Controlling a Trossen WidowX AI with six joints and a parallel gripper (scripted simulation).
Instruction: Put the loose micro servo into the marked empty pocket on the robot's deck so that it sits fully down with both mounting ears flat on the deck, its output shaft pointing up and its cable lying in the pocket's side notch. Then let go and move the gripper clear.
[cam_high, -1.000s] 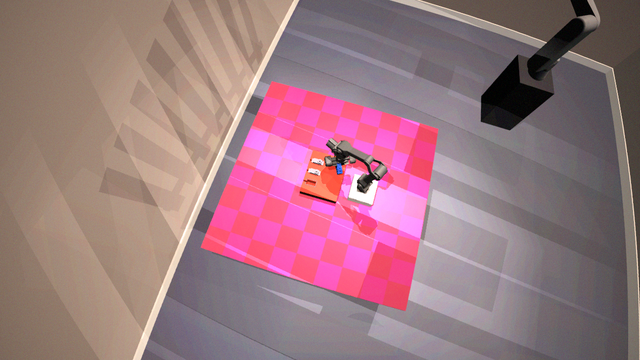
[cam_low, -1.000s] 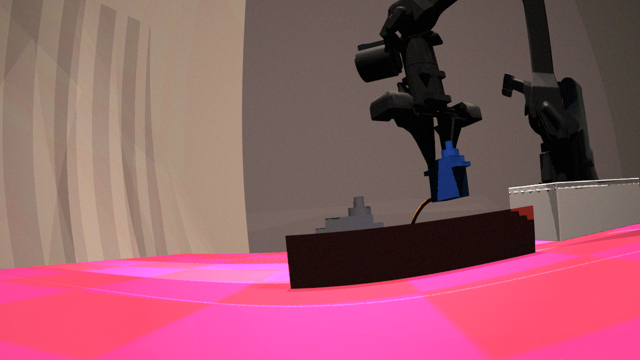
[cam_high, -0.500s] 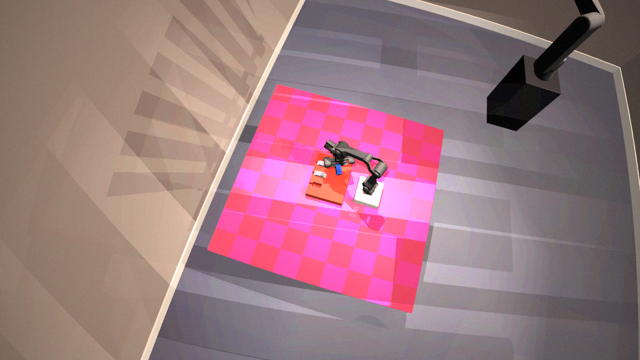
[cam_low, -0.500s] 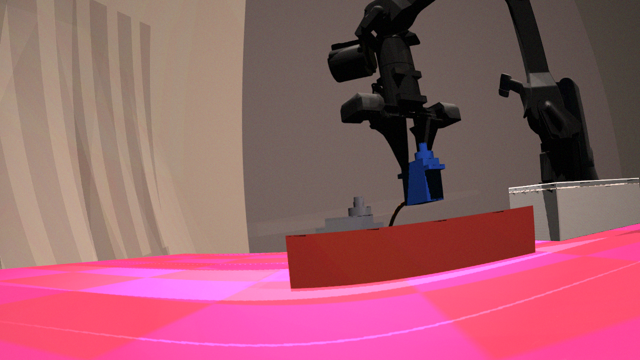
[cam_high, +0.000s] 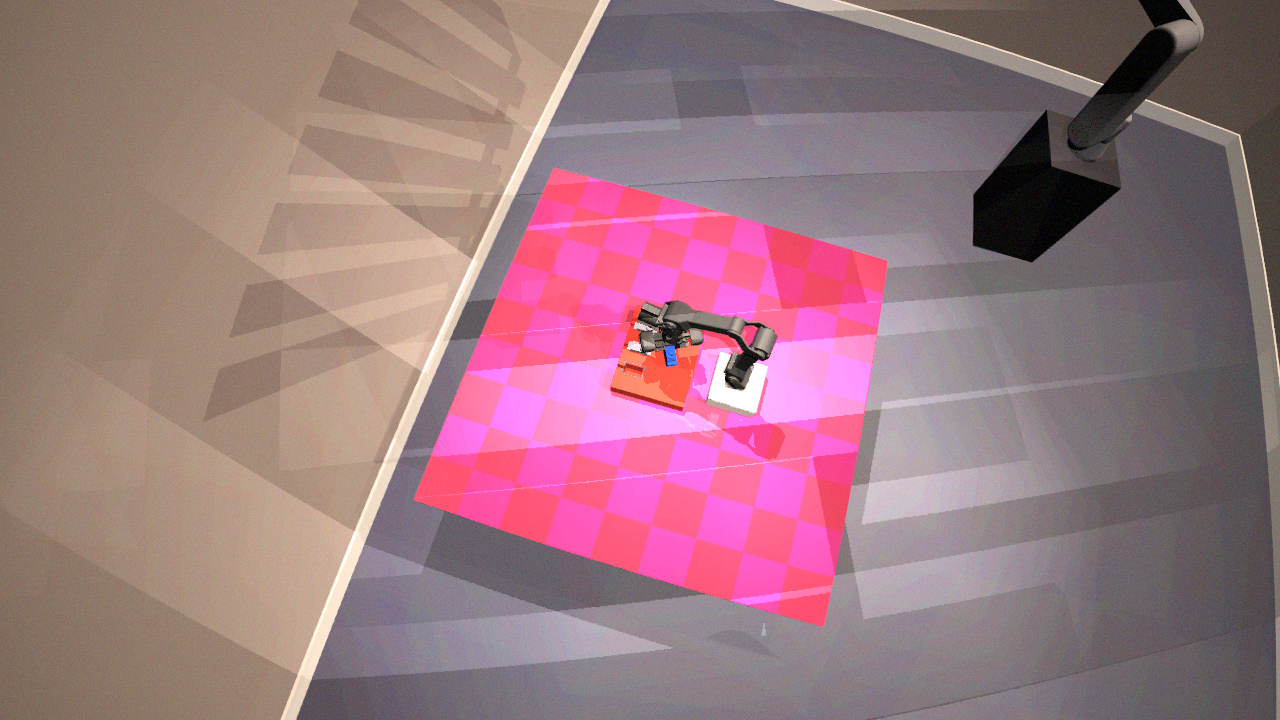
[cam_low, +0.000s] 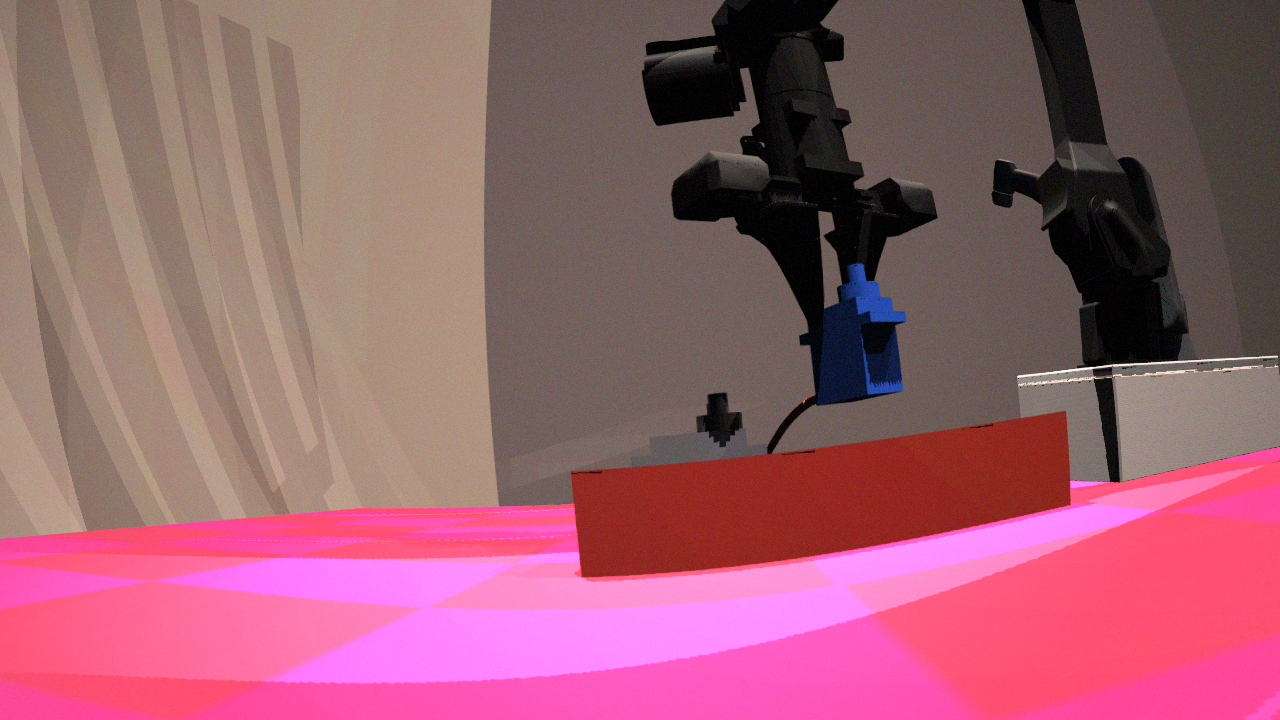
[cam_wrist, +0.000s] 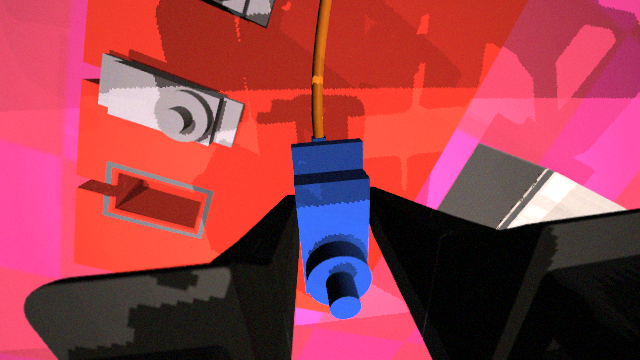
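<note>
Right now the red deck is 100 mm below my gripper tip and 10 mm behind it.
</note>
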